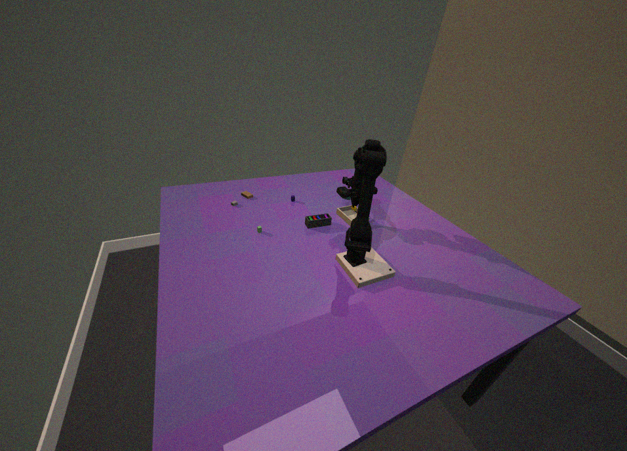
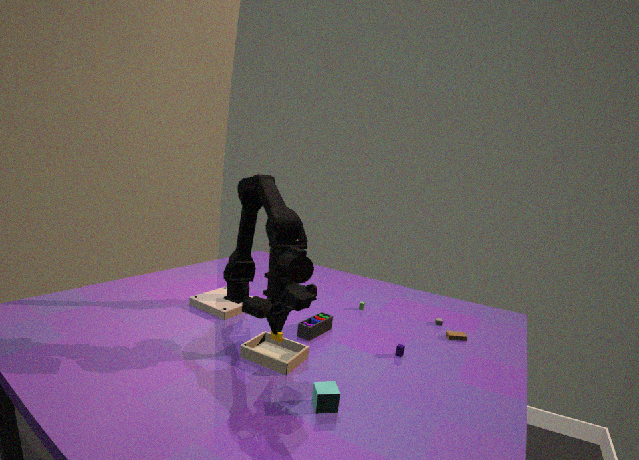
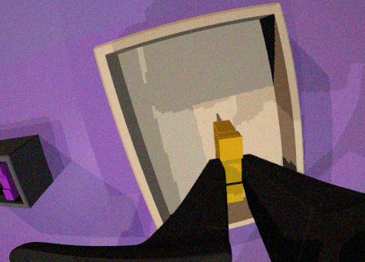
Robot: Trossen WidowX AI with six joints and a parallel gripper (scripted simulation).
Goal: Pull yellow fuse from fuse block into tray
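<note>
The yellow fuse is 10 mm below my gripper tip. Round my gripper tip: tan tray (60 mm below); blue fuse (190 mm to the left, 40 mm below, 10 mm ahead); purple fuse (150 mm to the left, 40 mm below, 10 mm ahead).
</note>
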